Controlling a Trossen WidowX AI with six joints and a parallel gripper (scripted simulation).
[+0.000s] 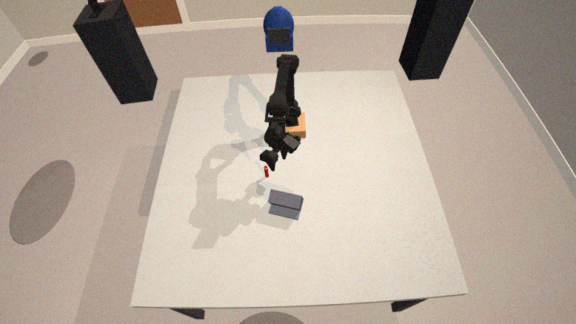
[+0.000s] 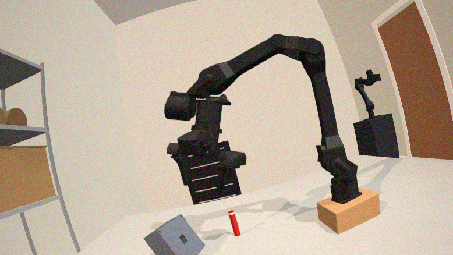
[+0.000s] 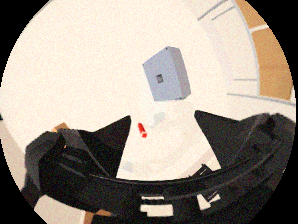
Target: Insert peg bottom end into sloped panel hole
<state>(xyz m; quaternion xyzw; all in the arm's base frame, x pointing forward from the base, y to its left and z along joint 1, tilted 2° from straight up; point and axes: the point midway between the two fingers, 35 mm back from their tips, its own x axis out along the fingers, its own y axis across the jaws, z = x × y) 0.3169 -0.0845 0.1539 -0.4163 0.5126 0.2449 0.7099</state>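
Now: the red peg 6 cm behind my gripper tip, 6 cm to the right of it and 11 cm below it. The rest, counted from my gripper tip: grey sloped panel 10 cm ahead, 2 cm to the left, 12 cm below.
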